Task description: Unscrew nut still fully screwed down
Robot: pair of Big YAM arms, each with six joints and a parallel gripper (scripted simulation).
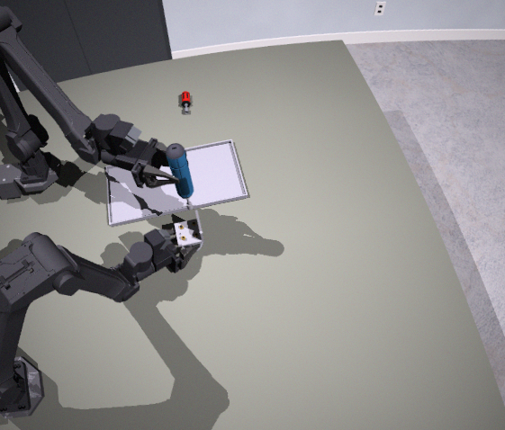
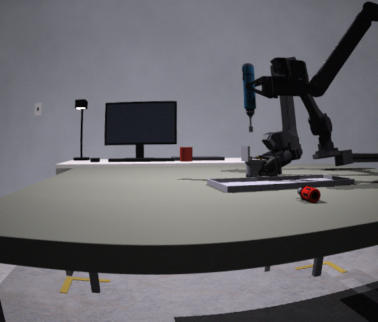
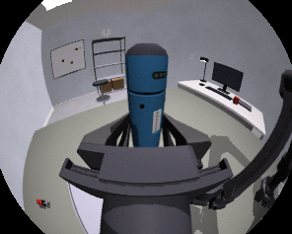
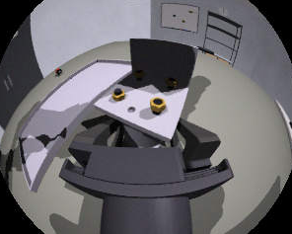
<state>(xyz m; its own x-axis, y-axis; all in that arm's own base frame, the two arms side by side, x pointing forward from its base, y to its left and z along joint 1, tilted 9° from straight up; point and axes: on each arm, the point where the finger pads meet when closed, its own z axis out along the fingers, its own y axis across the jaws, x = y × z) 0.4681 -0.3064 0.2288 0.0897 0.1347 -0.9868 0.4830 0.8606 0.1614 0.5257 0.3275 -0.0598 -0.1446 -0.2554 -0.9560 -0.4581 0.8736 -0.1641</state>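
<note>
The bracket is 5 cm above my right hand. The rest, counted from my right hand: socket tip 2 cm ahead, 2 cm to the left, 15 cm above; then short red-handled tool 1 cm ahead, 54 cm to the left, 1 cm below; then shallow white tray 5 cm behind, 21 cm to the left, 2 cm below.
</note>
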